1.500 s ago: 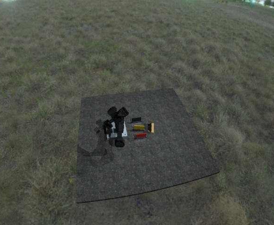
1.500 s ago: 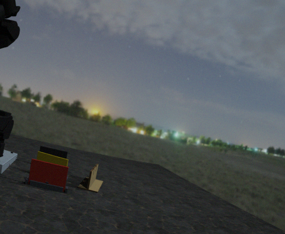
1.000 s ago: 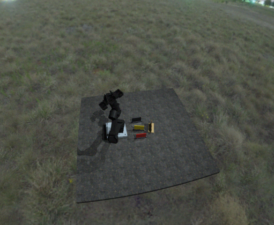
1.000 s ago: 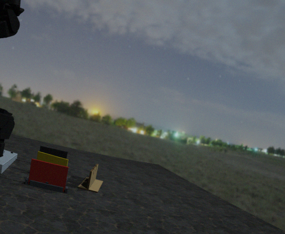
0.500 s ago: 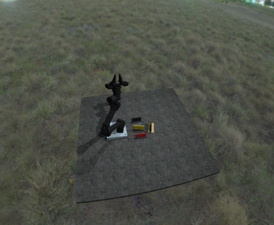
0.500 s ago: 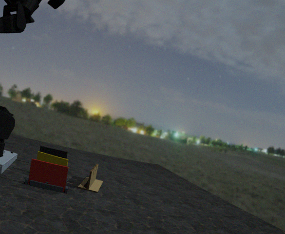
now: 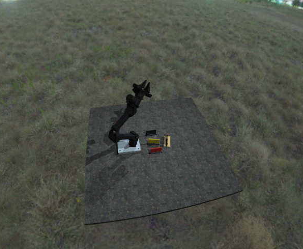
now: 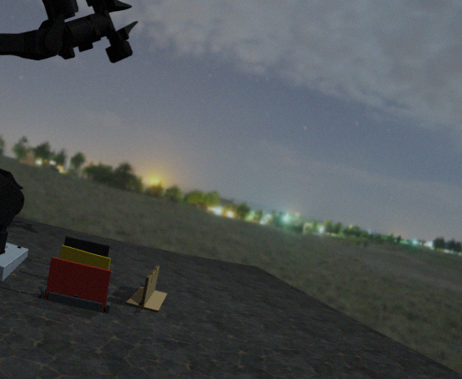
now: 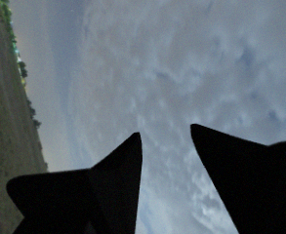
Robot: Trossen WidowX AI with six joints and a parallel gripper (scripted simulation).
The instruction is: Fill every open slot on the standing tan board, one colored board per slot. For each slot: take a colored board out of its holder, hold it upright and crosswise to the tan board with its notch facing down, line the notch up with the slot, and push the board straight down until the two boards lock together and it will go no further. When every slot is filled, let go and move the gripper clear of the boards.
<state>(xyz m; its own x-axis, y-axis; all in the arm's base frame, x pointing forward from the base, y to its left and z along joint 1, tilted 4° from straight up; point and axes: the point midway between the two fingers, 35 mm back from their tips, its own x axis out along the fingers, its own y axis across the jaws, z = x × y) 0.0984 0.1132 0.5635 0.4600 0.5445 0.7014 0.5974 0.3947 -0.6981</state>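
The red board is 57 cm below my gripper tip, 24 cm to the right of it and 8 cm ahead of it. Also, from my gripper tip: dark board: 57 cm below, 4 cm ahead, 2 cm to the right; tan board: 58 cm below, 19 cm ahead, 11 cm to the right; yellow board: 57 cm below, 13 cm to the right, 6 cm ahead.
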